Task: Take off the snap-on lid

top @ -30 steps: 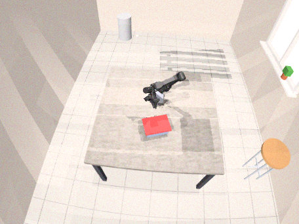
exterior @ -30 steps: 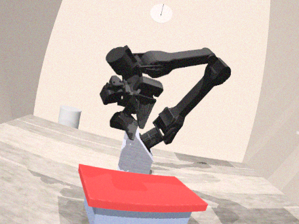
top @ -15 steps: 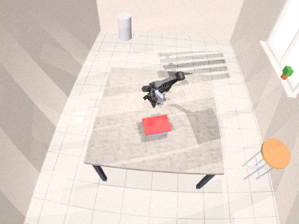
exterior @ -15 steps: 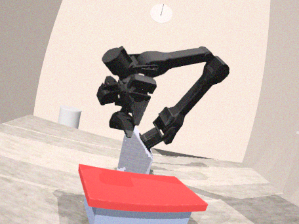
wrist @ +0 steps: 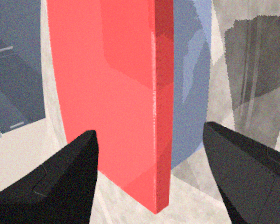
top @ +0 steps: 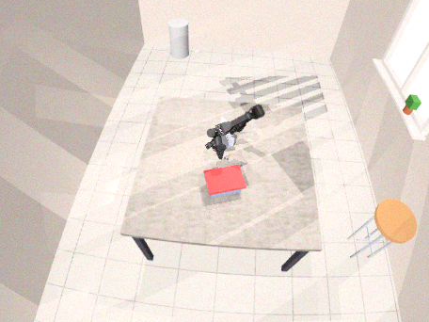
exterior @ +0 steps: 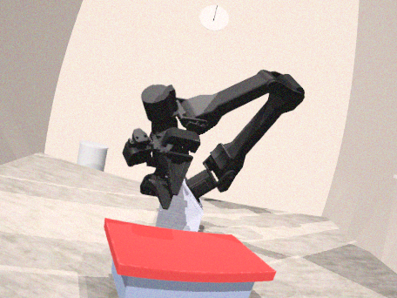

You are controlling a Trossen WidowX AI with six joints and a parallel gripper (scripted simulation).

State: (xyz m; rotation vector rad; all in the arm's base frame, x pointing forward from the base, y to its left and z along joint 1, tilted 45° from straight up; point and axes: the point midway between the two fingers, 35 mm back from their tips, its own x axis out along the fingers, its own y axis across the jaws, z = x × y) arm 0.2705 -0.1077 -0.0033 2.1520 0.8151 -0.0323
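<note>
Now: gripper tip 12 cm short of the lid, 5 cm above it and 3 cm to the right of it. Round my gripper tip: storage box: 12 cm ahead, 9 cm below, 3 cm to the left.
</note>
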